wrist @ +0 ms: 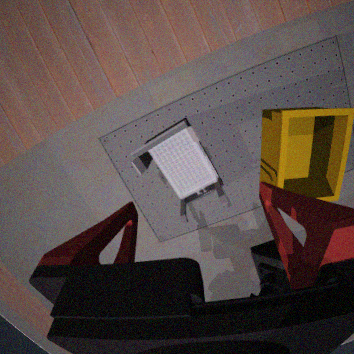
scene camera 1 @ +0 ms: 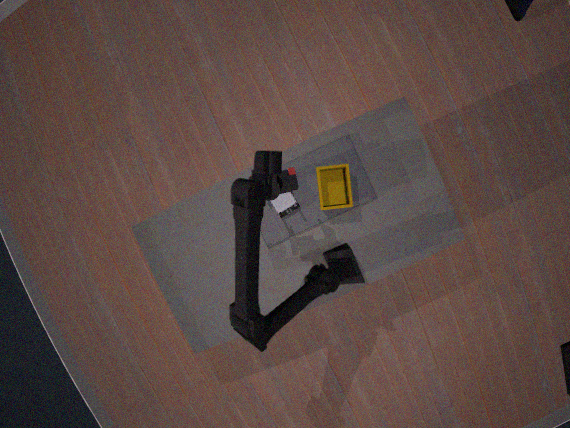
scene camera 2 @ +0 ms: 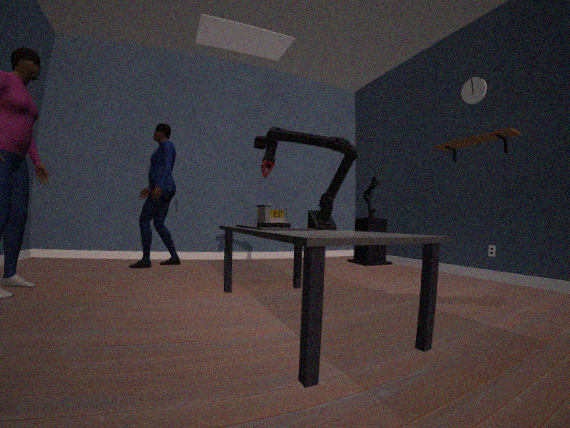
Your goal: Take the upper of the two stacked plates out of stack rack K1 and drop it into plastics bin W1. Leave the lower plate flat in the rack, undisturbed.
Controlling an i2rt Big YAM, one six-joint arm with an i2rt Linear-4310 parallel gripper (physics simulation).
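Places are measured from the arm's base along level axes (x ahead, y left, z up), in millimetres.
Pixels of known places: gripper, between the fingertips: [wrist: 195, 198] [scene camera 2: 265, 176]; arm's base, origin of its link: [wrist: 282, 278] [scene camera 1: 342, 267] [scene camera 2: 322, 218].
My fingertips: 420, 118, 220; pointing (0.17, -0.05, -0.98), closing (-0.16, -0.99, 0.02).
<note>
Ahead of a thing's pixels: the offset from my fingertips to its top centre, as dx, dy, dz. Level surfaces: height alone.
A white, grid-textured plate {-43, +26, -226} [scene camera 1: 284, 202] [wrist: 185, 162] lies flat on top in the grey stack rack K1 {-50, +25, -158} [scene camera 2: 263, 215] [wrist: 139, 165]; the lower plate is hidden beneath it, and thin posts stand at the rack's near end in the wrist view. Yellow bin W1 {-93, -194, -178} [scene camera 1: 320, 189] [scene camera 2: 277, 214] [wrist: 272, 150] stands right of the rack in the wrist view, its open top showing an empty floor. My gripper [scene camera 2: 265, 175] [wrist: 195, 198] is open and empty, pointing down well above the rack, red fingers wide apart. In scene camera 1 its fingers are mostly hidden under the arm's wrist.
Rack and bin stand on a perforated board {-71, -91, -277} [scene camera 1: 350, 150] [wrist: 240, 90] on the grey table {dz -291} [scene camera 1: 175, 280] [scene camera 2: 370, 236]. The arm's base [scene camera 1: 345, 265] [scene camera 2: 321, 220] is at the table's opposite edge. Two people [scene camera 2: 162, 165] [scene camera 2: 17, 115] stand beyond the table in scene camera 2.
</note>
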